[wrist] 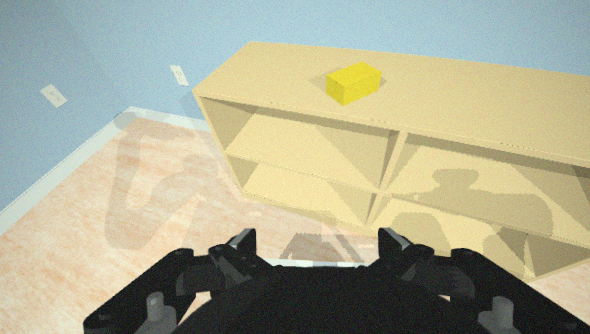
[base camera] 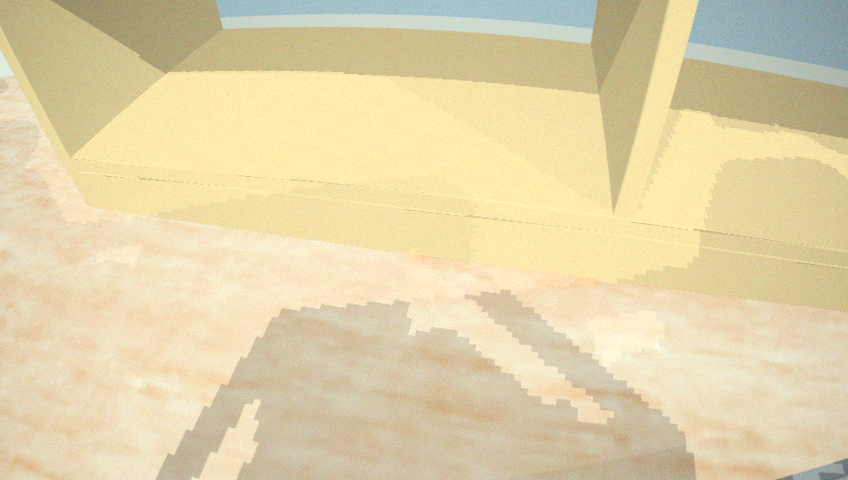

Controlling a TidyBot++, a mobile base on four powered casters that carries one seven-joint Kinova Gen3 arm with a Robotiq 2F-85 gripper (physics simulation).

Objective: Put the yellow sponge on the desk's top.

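Places are measured from the arm's base along level axes (x ahead, y left, z up), in millimetres.
Pixels of known places: gripper, fingertip midpoint: point(wrist: 316, 241).
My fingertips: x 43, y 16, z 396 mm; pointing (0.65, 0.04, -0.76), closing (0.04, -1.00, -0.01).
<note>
Ahead of a thing's pixels: the offset from my fingertips to its top centre. Level surfaces: height alone.
The yellow sponge {478 mm ahead, 87 mm right, 131 mm down} point(wrist: 354, 83), a small block, lies on the top board of a pale wooden shelf unit point(wrist: 465, 105) point(base camera: 654, 107), left of the middle divider in the wrist view. I cannot tell whether this unit is the desk; no other desk shows. My gripper point(wrist: 316, 241) is open and empty, its fingers wide apart at the bottom of the wrist view. The sponge appears beyond and above the fingertips in that view, well apart from them. The sponge and the gripper do not show in the base camera view.
The unit's open compartments face me, close in front of the base. A blue wall point(wrist: 425, 25) point(base camera: 404, 7) stands behind it. Two white wall plates {915 mm ahead, 1513 mm left, 336 mm down} point(wrist: 53, 95) {1039 mm ahead, 765 mm left, 336 mm down} point(wrist: 179, 75) are at the left. The pinkish floor {793 mm down} point(wrist: 55, 250) point(base camera: 89, 356) carries shadows of the robot.
</note>
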